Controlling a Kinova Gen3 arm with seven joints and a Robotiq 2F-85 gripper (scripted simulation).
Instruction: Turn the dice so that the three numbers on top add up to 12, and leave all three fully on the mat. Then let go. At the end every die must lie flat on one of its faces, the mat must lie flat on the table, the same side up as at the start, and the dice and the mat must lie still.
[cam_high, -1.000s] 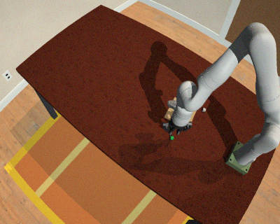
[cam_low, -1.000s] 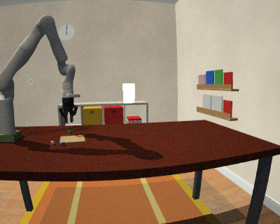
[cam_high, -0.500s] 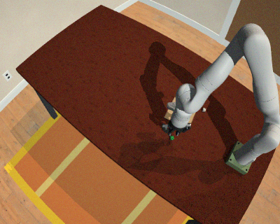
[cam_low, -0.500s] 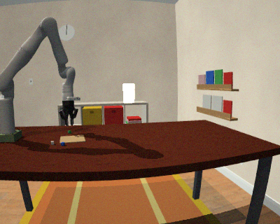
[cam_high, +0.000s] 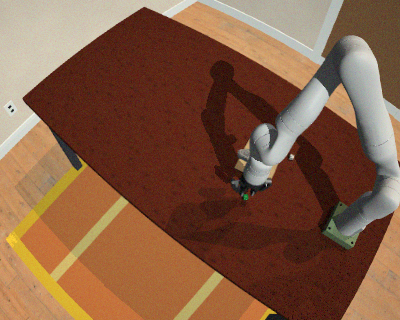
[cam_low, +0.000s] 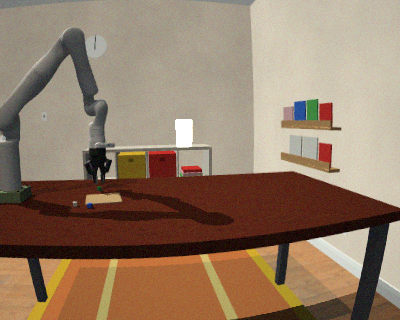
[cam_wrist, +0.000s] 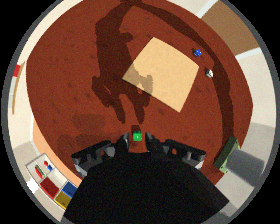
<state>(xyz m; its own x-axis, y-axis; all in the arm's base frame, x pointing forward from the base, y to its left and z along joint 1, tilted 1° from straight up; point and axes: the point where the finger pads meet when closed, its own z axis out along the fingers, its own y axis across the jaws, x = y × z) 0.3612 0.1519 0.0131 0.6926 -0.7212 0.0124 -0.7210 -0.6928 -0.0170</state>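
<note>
Right now my hand is 40 mm above the green die. The rest, counted from my hand: white die (240 mm to the right, 40 mm below, 40 mm behind); tan mat (140 mm to the right, 50 mm below, 50 mm ahead); blue die (260 mm to the right, 40 mm below, 30 mm ahead).
</note>
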